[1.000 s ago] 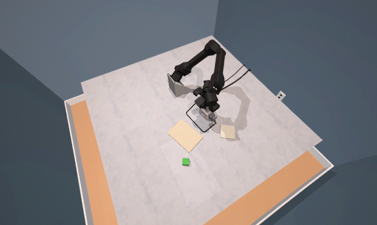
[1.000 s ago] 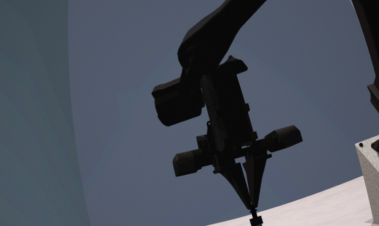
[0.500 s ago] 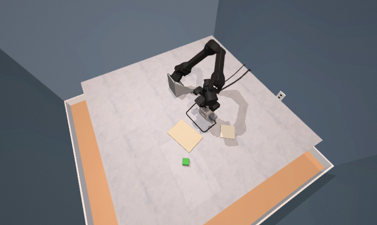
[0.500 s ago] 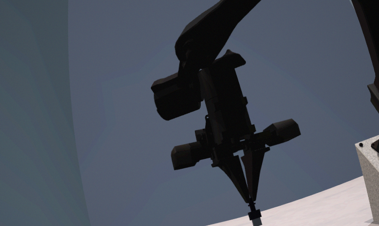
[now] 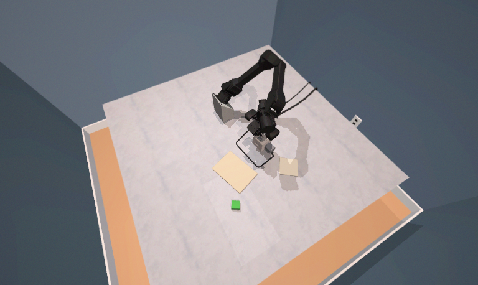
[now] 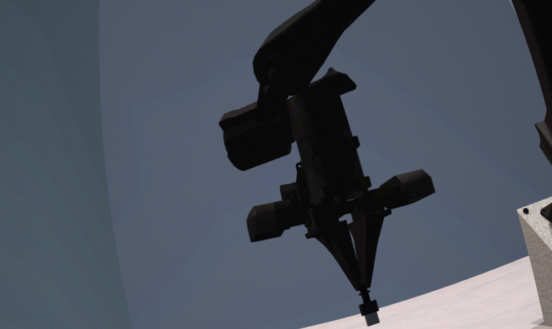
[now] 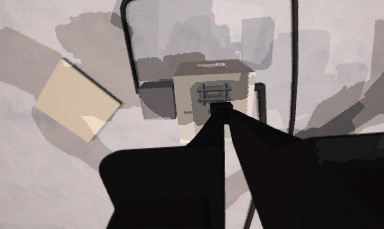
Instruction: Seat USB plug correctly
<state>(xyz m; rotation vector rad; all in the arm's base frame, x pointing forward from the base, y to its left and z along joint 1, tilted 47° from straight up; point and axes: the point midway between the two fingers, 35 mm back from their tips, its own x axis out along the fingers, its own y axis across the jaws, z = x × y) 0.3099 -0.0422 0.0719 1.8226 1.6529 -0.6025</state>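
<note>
The USB plug lies 20 mm below my gripper tip. Also, from my gripper tip: tan sheet (200 mm to the right, 130 mm below, 40 mm ahead); green block (300 mm to the right, 180 mm ahead, 120 mm below).
</note>
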